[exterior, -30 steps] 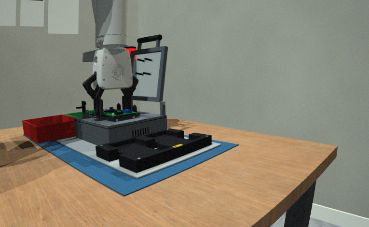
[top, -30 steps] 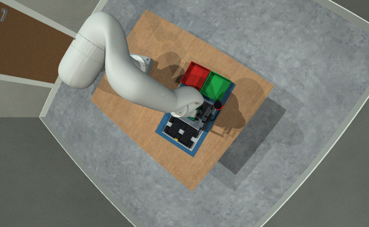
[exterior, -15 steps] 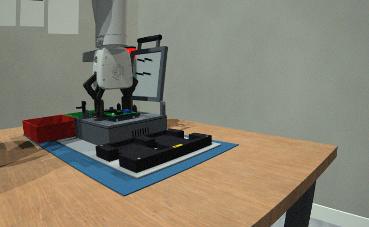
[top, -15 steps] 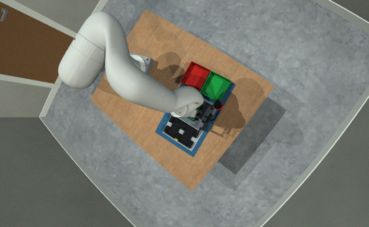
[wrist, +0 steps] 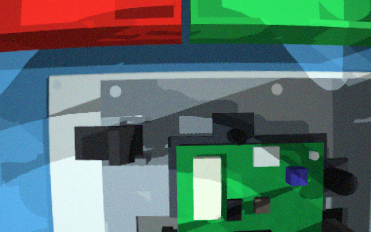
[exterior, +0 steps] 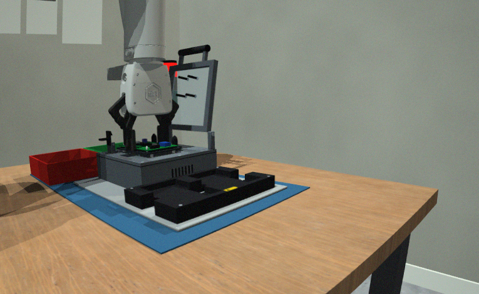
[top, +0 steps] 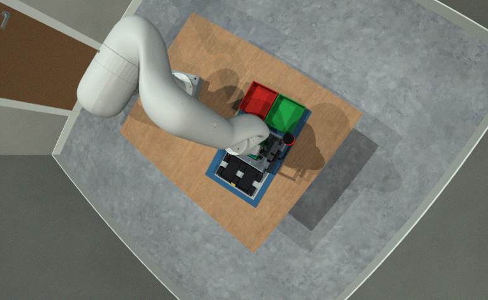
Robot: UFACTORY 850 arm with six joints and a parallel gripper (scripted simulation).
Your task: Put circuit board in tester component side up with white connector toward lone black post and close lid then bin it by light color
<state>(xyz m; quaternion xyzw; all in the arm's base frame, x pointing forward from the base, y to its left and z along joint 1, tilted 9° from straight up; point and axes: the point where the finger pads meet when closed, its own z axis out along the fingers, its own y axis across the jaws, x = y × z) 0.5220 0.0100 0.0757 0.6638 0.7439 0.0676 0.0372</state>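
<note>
The green circuit board lies 1 cm below my hand. From my hand the other things lie so: black hook 7 cm behind, 5 cm to the left, 1 cm above; then see-through lid 11 cm ahead, 10 cm above, 1 cm to the left; then green bin 20 cm to the left, 7 cm below, 2 cm ahead.
</note>
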